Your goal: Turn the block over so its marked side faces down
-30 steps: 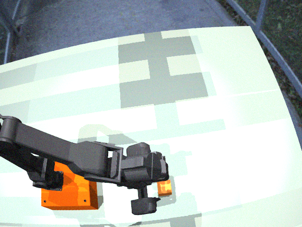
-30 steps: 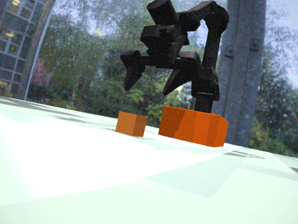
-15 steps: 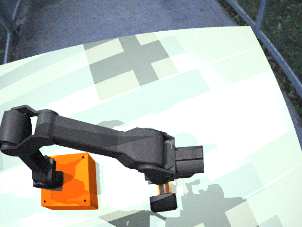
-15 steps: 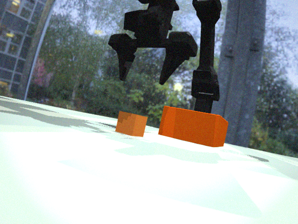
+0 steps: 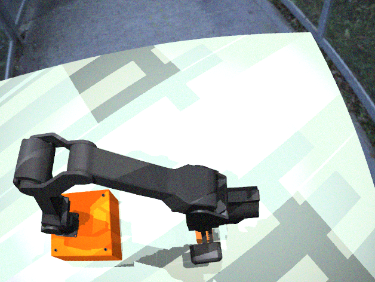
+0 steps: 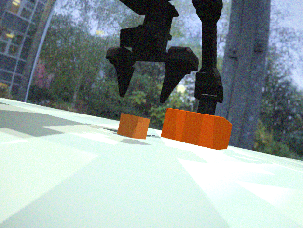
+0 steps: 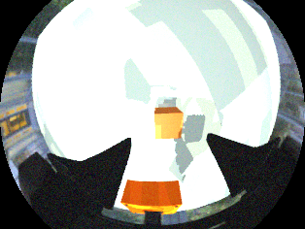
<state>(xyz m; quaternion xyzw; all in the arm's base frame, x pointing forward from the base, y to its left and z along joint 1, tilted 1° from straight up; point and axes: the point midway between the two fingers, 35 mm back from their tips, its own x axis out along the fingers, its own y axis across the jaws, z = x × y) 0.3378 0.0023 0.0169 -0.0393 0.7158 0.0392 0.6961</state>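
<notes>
Right now my gripper tip is 5 cm above the orange block and 1 cm past it.
</notes>
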